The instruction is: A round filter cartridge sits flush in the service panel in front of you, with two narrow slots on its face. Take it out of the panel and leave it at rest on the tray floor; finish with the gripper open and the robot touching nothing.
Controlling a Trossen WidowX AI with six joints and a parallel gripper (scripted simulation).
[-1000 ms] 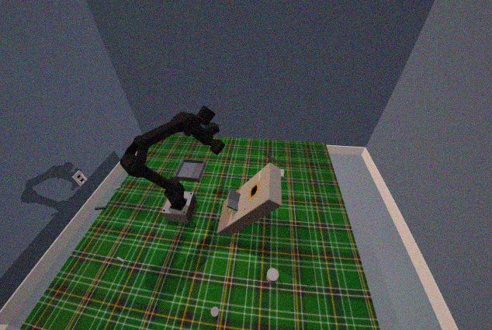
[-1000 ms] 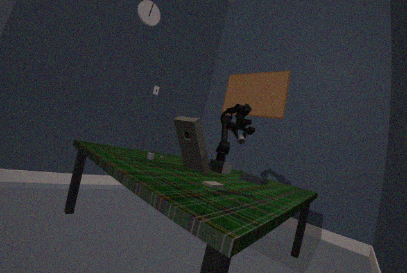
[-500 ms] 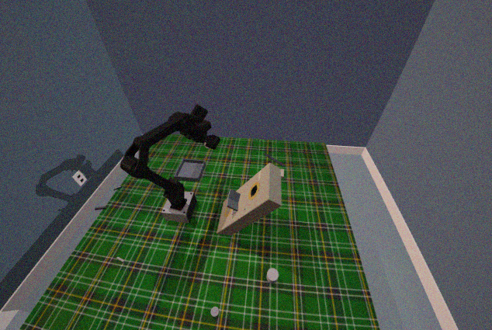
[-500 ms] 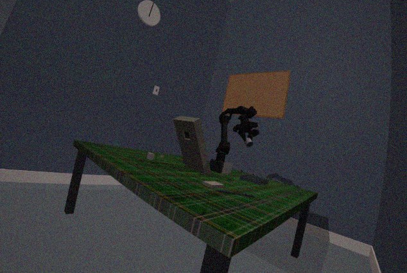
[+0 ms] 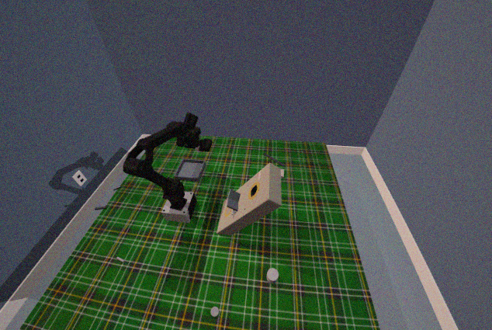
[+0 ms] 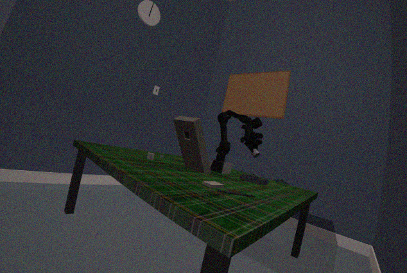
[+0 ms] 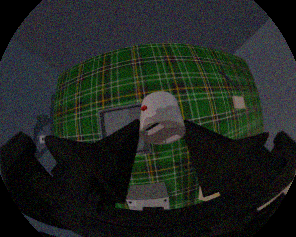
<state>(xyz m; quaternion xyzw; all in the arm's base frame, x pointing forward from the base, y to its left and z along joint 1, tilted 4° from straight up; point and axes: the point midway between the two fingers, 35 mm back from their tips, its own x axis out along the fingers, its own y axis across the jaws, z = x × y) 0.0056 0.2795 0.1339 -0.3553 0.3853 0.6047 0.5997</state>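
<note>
My gripper tip is 19 cm above the dark grey tray, 9 cm past it and 2 cm to the left of it. From my gripper tip the other things lie so: grey flap 28 cm ahead, 25 cm to the right, 6 cm below; then tan service panel 33 cm ahead, 24 cm to the right, 4 cm below; then round filter cartridge right at my gripper tip.
</note>
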